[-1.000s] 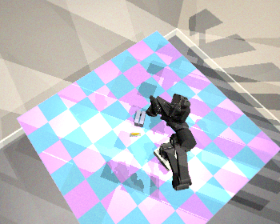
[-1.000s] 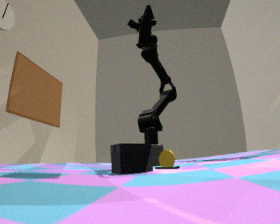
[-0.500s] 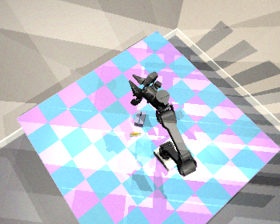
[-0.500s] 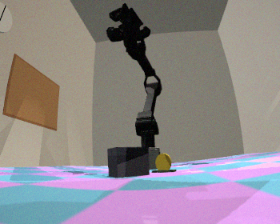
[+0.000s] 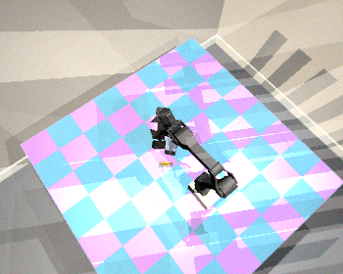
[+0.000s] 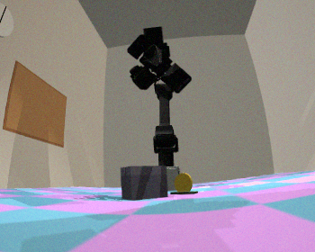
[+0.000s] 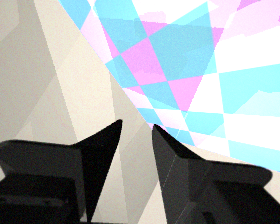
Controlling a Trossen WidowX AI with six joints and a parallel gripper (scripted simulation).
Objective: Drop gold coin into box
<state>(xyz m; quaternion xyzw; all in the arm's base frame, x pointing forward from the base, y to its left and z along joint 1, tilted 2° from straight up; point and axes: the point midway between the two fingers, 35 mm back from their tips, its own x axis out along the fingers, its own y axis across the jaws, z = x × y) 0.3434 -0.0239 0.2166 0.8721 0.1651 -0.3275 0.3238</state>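
Now: gripper tip 26 cm above the gold coin, 12 cm past it and 4 cm to the right of it.
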